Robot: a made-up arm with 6 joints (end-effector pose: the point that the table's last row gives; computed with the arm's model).
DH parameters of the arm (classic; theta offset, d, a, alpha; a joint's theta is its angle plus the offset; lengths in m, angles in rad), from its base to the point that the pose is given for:
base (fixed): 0 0.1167 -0.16 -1.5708
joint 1: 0 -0.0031 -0.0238 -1.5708
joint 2: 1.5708 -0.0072 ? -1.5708
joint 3: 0 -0.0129 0.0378 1.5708
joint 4: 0 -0.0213 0.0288 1.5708
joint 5: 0 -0.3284 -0.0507 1.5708
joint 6: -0.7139 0 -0.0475 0
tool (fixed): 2.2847 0.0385 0 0
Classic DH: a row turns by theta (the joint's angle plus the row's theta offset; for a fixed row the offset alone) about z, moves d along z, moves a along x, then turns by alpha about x.
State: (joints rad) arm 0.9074 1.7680 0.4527 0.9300 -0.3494 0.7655
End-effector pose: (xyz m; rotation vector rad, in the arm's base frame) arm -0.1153 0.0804 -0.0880 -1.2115 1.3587 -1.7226
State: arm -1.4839 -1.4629 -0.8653 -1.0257 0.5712 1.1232
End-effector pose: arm 0.0338 -0.2323 0.4051 0.2544 -0.5976 -2.6737
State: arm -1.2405 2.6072 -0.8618 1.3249 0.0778 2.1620
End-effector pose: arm -0.4203 -0.0646 0.2864 0.9228 -1.8424 -1.7602
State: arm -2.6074 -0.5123 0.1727 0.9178 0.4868 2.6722
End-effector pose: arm 0.0945 0.0524 -0.0738 2.6294 1.3058 -0.5320
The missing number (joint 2, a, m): 0.064
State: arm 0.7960 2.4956 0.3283 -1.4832 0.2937 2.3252
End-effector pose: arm -0.1941 0.3566 0.4493 0.7768 0.3710 1.0263
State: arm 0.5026 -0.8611 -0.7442 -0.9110 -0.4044 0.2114
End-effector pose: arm -0.2118 -0.3417 -0.0116 0.9387 -0.0699 1.6024
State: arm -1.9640 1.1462 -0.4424 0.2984 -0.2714 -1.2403
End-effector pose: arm -0.1705 0.2159 -0.0591 2.4064 -0.4626 -1.3281
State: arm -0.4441 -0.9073 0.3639 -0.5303 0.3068 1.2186
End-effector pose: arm -0.2807 -0.3717 0.2249 -0.6092 0.0853 2.5286
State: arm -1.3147 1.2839 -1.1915 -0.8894 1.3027 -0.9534
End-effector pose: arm -0.0072 0.0459 -0.2236 1.8657 -1.0588 1.2071
